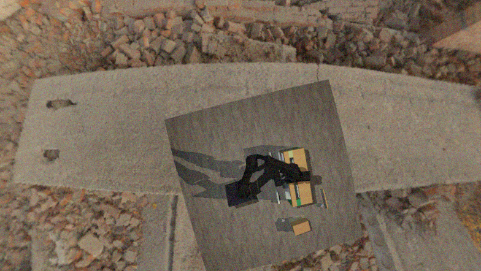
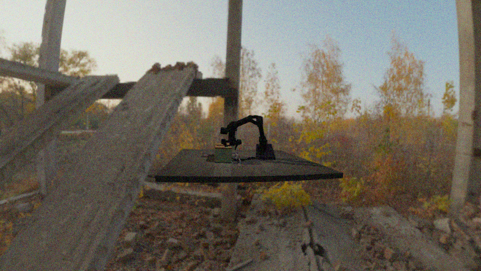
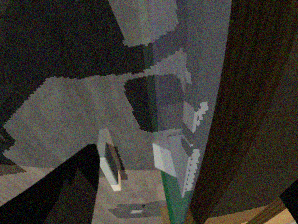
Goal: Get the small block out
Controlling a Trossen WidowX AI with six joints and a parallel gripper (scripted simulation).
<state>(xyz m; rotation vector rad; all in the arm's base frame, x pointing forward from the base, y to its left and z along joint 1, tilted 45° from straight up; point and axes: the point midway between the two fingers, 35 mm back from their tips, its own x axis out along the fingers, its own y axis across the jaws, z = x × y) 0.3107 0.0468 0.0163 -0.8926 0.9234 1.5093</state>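
The box is 40 mm ahead of my gripper tip, 20 mm below it and 10 mm to the left of it. The rest, counted from my gripper tip: tan piece 390 mm to the right, 60 mm below, 60 mm ahead.
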